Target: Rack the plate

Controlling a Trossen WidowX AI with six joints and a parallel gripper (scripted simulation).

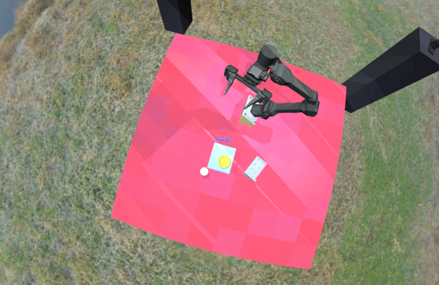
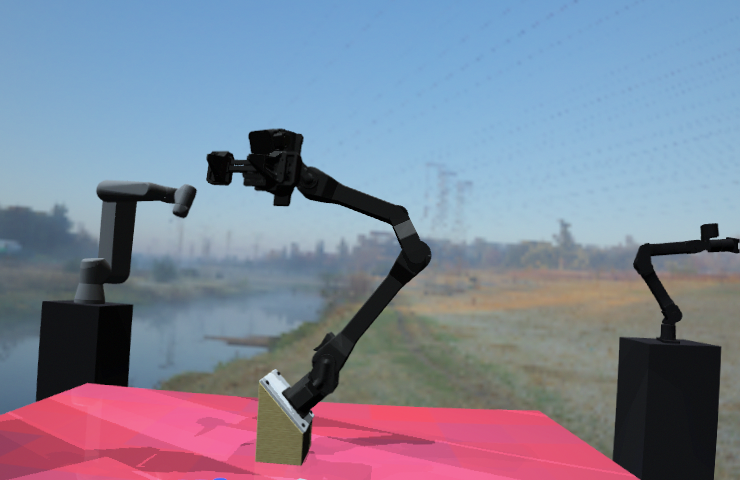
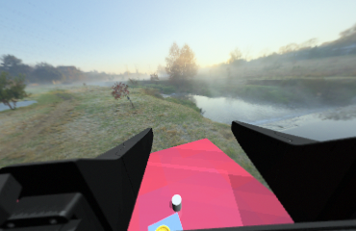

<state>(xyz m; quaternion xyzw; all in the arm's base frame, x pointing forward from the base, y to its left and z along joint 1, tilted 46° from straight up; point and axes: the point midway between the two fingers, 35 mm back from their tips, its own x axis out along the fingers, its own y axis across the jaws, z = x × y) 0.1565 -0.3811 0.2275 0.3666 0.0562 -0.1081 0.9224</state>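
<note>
My gripper tip is 52 cm above the yellow plate, 15 cm short of it and 6 cm to the right of it. The rest, counted from my gripper tip: mat 53 cm below, 14 cm ahead, 4 cm to the left; then dish rack 51 cm below, 24 cm to the left, 12 cm ahead; then blue spoon 53 cm below, 4 cm ahead, 1 cm to the left.
</note>
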